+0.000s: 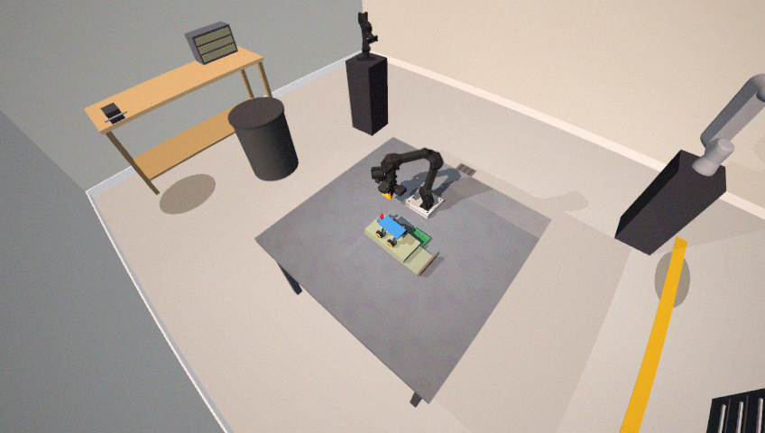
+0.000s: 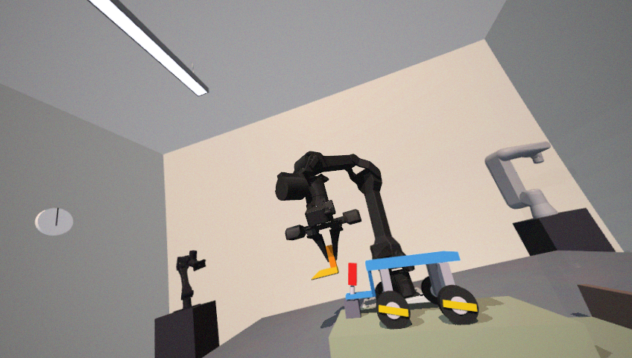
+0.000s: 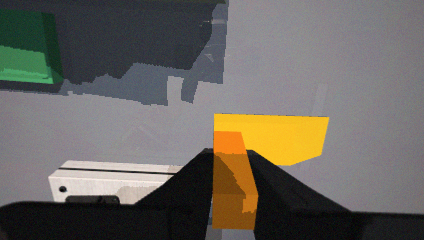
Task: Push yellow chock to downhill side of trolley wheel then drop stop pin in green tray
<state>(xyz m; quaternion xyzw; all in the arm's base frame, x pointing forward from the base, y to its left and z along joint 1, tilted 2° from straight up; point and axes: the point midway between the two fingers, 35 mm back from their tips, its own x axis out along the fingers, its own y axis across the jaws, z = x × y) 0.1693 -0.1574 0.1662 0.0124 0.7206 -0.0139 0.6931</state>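
My gripper tip is now 14 cm short of the red-headed stop pin, 4 cm to the right of it and 5 cm above it. Round my gripper tip: trolley (16 cm ahead, 13 cm to the left, 6 cm below); then ramp (16 cm ahead, 14 cm to the left, 13 cm below); then yellow chock (2 cm to the right, 1 cm below).
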